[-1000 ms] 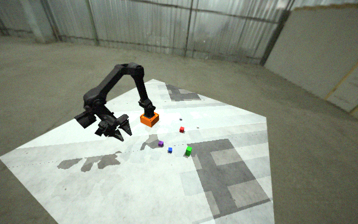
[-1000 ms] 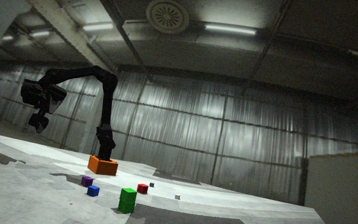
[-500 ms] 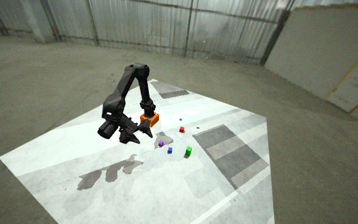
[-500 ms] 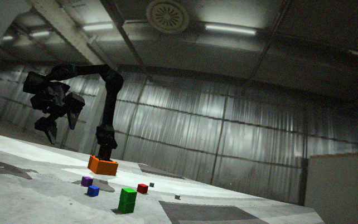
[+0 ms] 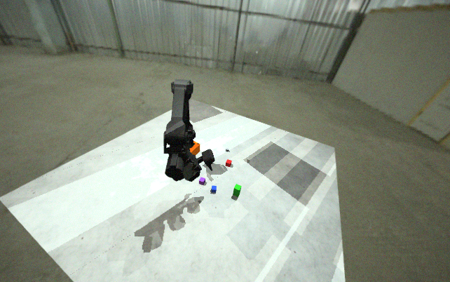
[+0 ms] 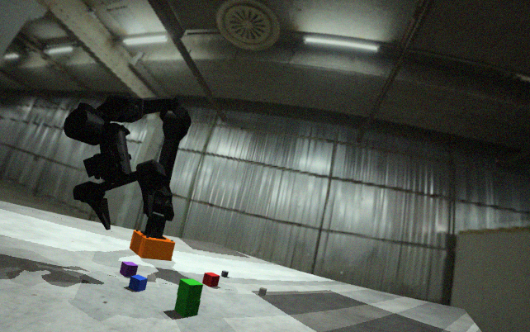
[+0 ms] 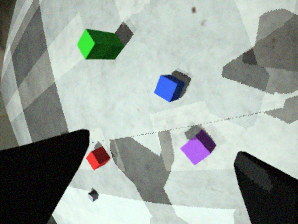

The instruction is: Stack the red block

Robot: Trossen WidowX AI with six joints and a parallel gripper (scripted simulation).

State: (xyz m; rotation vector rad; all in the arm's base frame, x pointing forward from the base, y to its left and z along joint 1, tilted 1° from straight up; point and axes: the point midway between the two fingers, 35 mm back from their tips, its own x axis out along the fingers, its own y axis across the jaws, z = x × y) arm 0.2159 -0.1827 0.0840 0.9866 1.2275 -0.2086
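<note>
Now: gripper tip 220 mm to the right of the red block, 100 mm above it and 30 mm short of it. The rest, counted from my gripper tip: blue block (100 mm below, 50 mm ahead, 30 mm to the left); purple block (100 mm below, 30 mm to the left, 30 mm behind); small dark cube (330 mm to the left, 100 mm below, 40 mm behind).
</note>
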